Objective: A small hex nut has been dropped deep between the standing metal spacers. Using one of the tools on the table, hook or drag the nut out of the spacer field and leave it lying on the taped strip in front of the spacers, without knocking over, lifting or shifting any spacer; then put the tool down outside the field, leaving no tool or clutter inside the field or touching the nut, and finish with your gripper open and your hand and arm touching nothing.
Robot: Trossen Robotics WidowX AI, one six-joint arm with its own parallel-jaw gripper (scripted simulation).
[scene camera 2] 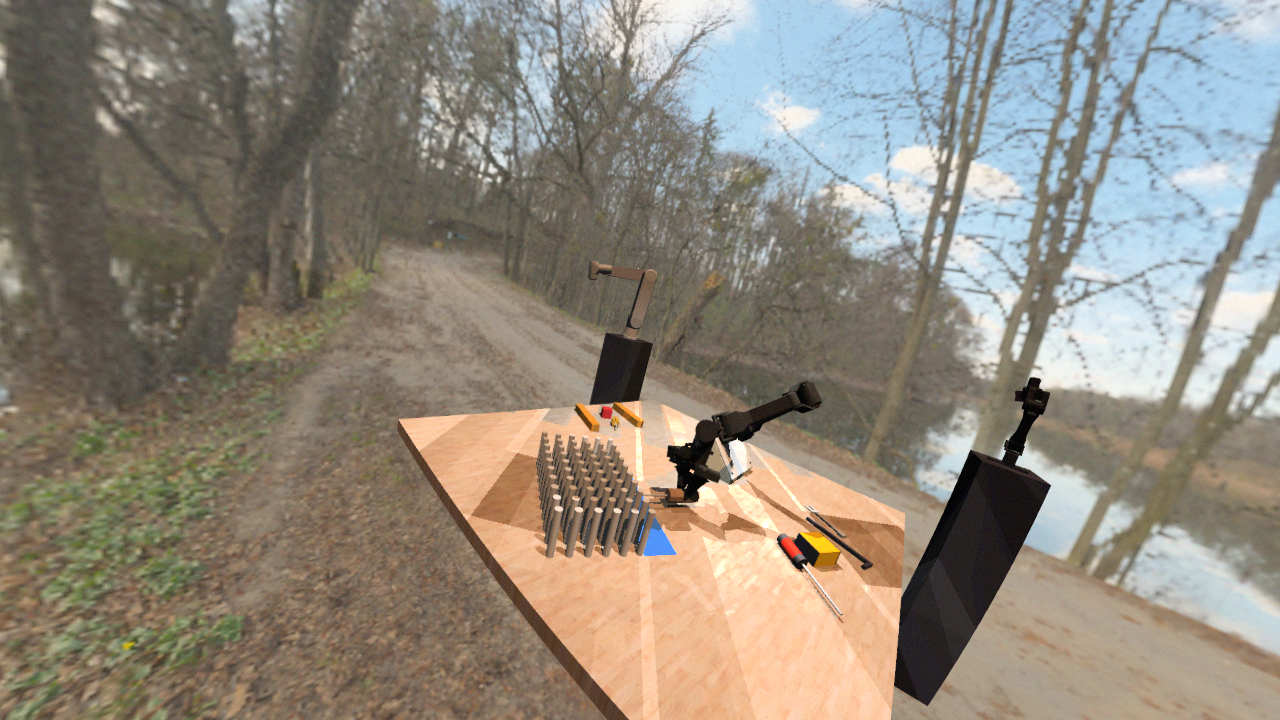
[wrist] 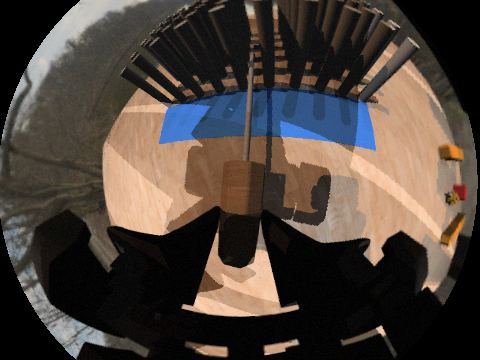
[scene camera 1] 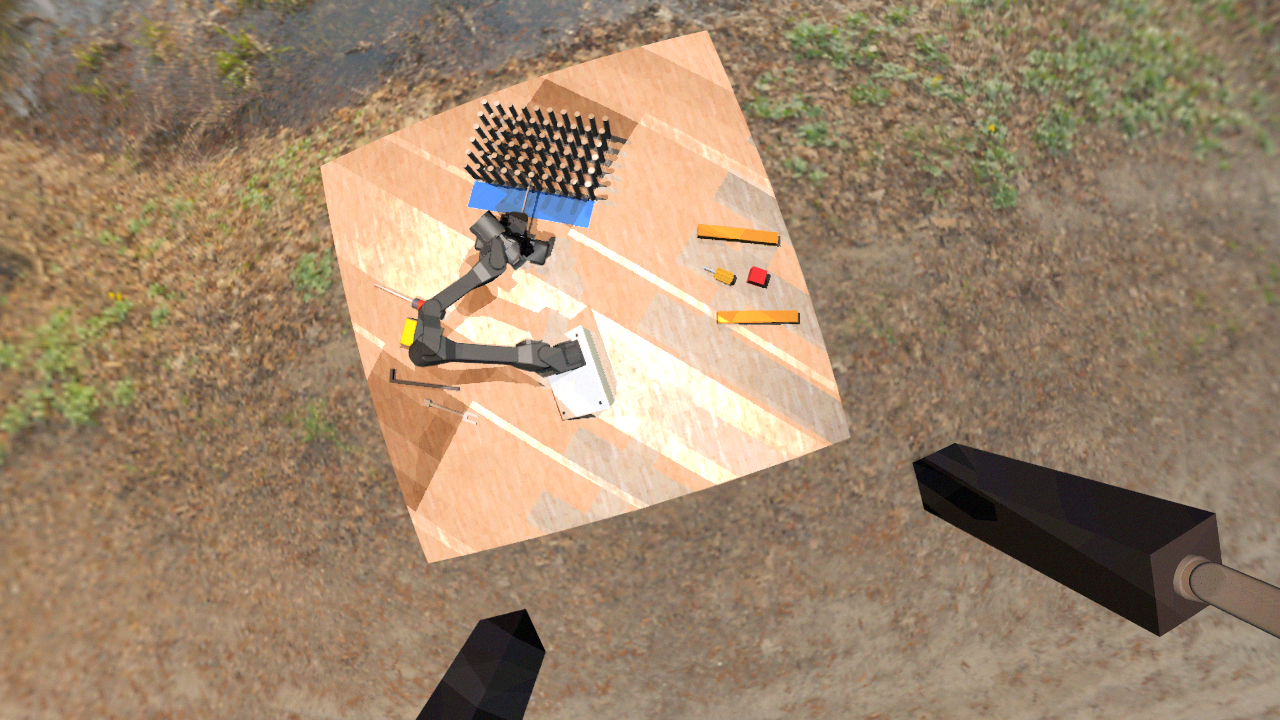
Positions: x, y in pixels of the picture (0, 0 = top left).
Labels:
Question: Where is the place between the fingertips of my gripper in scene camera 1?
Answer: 514, 243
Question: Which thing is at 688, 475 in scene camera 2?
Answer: My gripper.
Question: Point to a blue taped strip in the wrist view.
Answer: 279, 112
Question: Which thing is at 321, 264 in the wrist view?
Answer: My gripper.

